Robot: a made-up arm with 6 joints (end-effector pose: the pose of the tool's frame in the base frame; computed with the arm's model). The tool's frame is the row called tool. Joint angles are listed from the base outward.
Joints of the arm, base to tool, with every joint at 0 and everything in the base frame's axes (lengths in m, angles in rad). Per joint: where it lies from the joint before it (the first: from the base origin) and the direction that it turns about. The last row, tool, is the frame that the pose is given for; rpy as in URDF.
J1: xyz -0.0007 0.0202 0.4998 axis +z
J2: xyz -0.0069 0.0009 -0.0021 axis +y
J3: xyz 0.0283 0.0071 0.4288 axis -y
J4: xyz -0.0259 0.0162 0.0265 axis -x
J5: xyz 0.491 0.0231 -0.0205 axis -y
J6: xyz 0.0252 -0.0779 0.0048 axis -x
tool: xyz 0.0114 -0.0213 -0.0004 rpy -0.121 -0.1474 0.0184
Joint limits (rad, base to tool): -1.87..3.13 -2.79..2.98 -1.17..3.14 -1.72..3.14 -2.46..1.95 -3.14..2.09
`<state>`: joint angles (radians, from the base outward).
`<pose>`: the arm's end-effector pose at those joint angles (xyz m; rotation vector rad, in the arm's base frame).
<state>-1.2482 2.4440 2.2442 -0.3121 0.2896 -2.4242</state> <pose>0.2272 -0.6828 0.0482 2.0840 -1.7513 -0.5323</pose>
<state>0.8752 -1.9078 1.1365 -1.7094 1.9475 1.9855</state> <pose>-0.5628 -0.6124 0.4445 2.4318 -0.4810 -0.2003</pose>
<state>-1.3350 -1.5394 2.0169 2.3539 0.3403 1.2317</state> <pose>-0.1250 0.8749 0.2866 -0.5108 -0.4820 1.6070</pose>
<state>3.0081 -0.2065 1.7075 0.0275 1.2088 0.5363</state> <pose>0.2714 0.0327 1.3438 2.4661 -0.2694 -0.2282</pose>
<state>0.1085 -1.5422 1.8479 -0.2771 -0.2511 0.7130</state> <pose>-0.9162 -0.1208 0.4181 0.0019 2.8841 0.8406</pose>
